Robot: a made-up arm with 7 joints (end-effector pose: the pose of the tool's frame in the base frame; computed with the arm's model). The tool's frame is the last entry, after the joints.
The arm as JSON. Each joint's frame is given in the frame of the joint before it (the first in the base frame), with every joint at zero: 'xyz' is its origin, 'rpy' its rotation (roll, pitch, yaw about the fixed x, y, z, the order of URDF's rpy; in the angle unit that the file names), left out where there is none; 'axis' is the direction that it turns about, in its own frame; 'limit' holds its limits. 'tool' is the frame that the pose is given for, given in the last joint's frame.
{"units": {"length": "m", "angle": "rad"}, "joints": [
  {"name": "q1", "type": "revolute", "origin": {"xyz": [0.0, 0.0, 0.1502]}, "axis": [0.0, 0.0, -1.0], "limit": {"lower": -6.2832, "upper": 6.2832}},
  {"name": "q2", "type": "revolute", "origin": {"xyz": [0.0, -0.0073, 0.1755]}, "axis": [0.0, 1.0, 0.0], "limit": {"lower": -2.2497, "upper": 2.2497}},
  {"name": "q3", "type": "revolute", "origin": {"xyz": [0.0, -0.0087, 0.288]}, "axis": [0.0, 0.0, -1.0], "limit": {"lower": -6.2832, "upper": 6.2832}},
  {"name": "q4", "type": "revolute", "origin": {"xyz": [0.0, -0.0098, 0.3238]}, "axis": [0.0, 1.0, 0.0], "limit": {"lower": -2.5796, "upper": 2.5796}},
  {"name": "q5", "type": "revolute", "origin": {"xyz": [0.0, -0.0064, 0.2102]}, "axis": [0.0, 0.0, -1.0], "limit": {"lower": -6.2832, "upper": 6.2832}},
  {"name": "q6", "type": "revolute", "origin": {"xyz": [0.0, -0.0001, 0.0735]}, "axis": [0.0, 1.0, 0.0], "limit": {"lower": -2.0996, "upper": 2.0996}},
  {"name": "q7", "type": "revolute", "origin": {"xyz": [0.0, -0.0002, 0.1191]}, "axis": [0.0, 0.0, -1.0], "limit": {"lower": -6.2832, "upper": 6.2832}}
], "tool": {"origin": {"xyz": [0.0, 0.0, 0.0], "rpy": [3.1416, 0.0, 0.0]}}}
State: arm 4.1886 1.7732 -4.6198 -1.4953 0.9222 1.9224 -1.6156
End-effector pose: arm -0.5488 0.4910 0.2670 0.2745 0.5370 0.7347 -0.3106
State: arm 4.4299 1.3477 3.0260 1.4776 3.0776 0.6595 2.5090
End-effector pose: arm -0.1361 0.6060 0.8450 0.2347 0.9303 -0.2567 0.1169
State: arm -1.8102 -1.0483 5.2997 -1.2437 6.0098 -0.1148 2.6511
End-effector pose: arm 0.5106 -0.6262 0.5190 0.6669 -0.4390 -0.3710 0.4742
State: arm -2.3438 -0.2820 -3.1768 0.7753 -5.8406 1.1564 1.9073
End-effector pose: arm 0.3296 -0.3901 0.9900 0.4616 -0.1073 -0.4747 -0.7417
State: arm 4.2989 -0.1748 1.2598 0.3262 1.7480 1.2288 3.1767
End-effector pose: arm 0.2260 -0.1782 1.2200 0.6029 -0.4548 -0.6306 -0.1789
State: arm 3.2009 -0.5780 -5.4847 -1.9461 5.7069 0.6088 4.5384
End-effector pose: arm 0.4775 -0.2965 0.6305 0.0769 0.1952 -0.6362 -0.7424
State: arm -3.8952 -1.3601 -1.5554 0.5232 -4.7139 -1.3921 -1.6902
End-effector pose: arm 0.7339 0.5001 0.4125 0.7285 0.1768 -0.0670 -0.6584
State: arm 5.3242 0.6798 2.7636 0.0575 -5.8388 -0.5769 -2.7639
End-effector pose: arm 0.3882 0.5304 1.0778 0.3430 0.7988 0.2037 -0.4502
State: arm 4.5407 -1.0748 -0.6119 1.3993 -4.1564 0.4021 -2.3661
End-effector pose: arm -0.0787 -0.4745 0.9645 0.1263 0.4565 0.8804 0.0243
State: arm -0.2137 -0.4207 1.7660 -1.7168 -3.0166 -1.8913 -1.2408
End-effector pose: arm -0.3074 0.1838 0.9613 0.2385 0.1192 0.9494 0.1662
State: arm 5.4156 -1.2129 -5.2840 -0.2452 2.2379 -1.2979 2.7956
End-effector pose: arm -0.5769 -0.6328 0.7076 0.0211 -0.8785 -0.4767 -0.0242
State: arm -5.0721 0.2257 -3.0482 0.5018 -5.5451 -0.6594 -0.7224
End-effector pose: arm -0.0043 -0.0910 1.3008 0.0378 0.5724 0.7865 0.2286
